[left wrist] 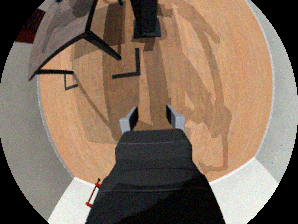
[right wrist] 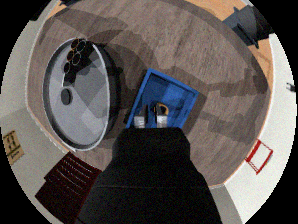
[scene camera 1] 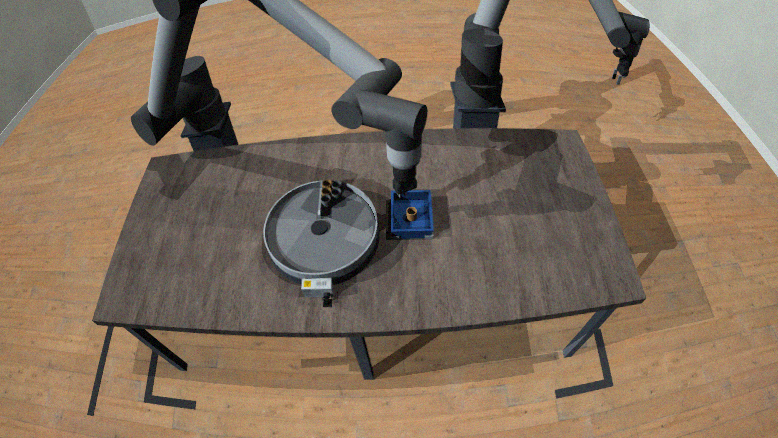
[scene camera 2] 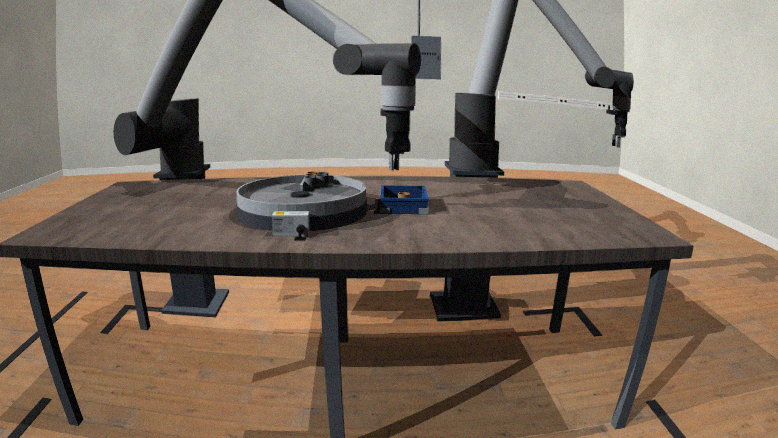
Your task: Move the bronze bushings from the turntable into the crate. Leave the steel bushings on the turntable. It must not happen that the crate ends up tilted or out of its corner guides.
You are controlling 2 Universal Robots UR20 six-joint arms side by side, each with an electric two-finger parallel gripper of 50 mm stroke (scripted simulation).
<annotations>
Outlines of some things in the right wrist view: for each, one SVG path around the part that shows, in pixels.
My right gripper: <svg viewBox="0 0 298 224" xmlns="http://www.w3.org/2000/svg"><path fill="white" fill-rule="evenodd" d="M74 222L74 224L222 224L220 213L218 213L216 202L214 202L209 186L206 184L205 177L197 171L192 160L190 160L189 140L186 139L181 128L168 127L168 116L166 116L166 113L161 112L160 105L154 104L154 115L157 115L157 128L146 128L149 113L148 104L144 104L140 115L134 116L136 128L122 129L120 135L114 140L112 145L112 161L105 168L105 171L102 171L97 176L84 205L82 205L80 213L78 213L77 220Z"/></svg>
A blue crate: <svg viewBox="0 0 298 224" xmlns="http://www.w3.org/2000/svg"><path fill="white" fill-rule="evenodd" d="M149 68L144 81L142 81L140 91L138 91L137 99L134 101L132 112L130 112L128 124L126 124L125 128L136 128L133 119L134 112L136 112L136 115L140 115L142 105L148 104L149 113L146 128L156 128L157 124L154 124L154 104L164 103L168 107L168 127L182 128L200 92L189 87L189 85L181 83L181 81L173 79L173 77L165 75L165 73Z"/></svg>
</annotations>
